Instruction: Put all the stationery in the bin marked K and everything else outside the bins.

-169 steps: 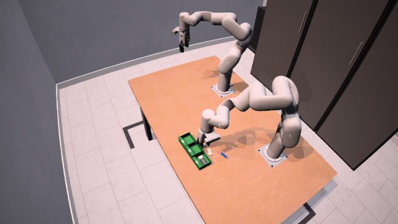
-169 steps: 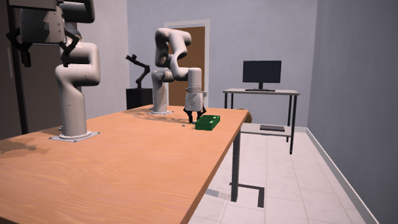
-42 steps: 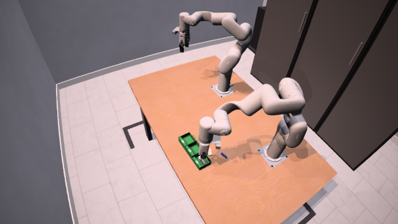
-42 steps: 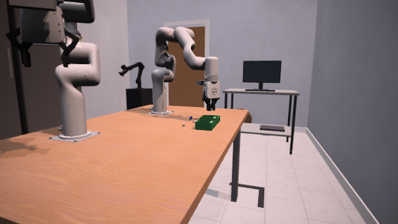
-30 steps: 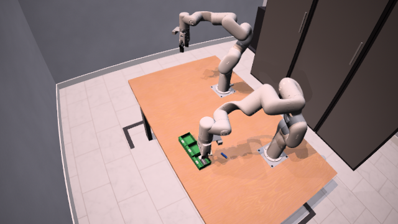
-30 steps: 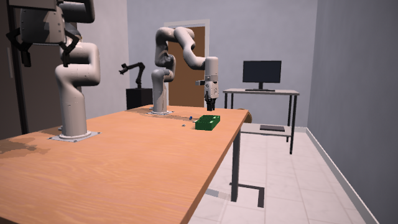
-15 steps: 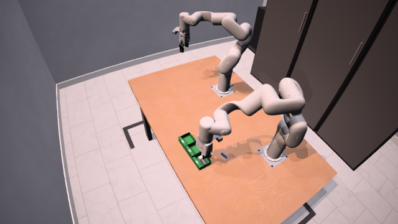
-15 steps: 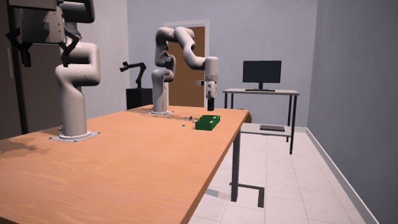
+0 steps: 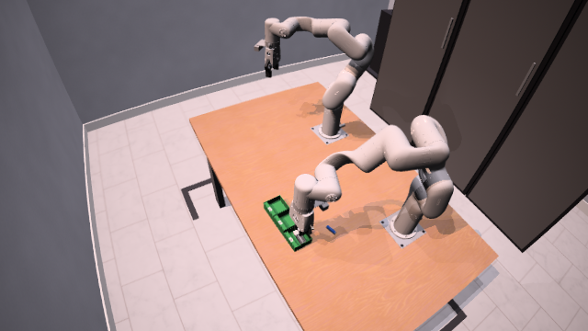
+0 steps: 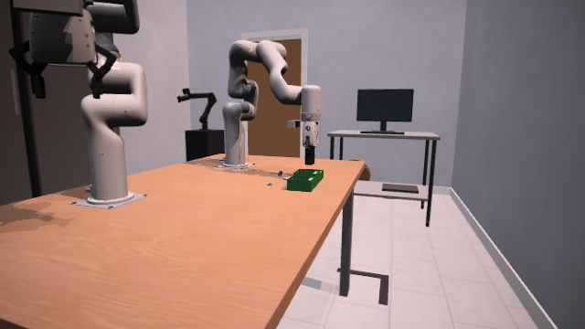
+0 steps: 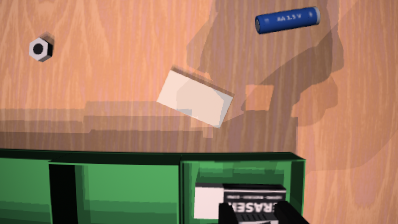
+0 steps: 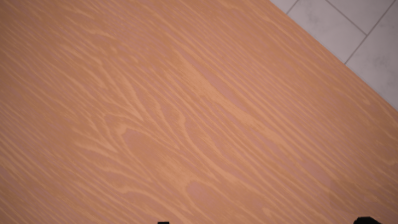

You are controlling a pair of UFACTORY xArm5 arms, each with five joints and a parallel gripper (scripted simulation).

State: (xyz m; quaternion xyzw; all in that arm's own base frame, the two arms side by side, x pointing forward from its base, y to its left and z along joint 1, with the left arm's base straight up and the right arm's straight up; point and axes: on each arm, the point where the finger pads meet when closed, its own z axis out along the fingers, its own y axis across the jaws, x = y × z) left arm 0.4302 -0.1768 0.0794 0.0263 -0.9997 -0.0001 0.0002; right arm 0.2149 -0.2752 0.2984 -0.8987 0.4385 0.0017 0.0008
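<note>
My left gripper is now 70 mm above the black-and-white eraser and 10 mm to the left of it. Round my left hand: silver sharpener (10 mm below); then cream block (80 mm below, 70 mm behind, 40 mm to the right); then three joined green bins (80 mm to the right, 60 mm below, 20 mm ahead).
</note>
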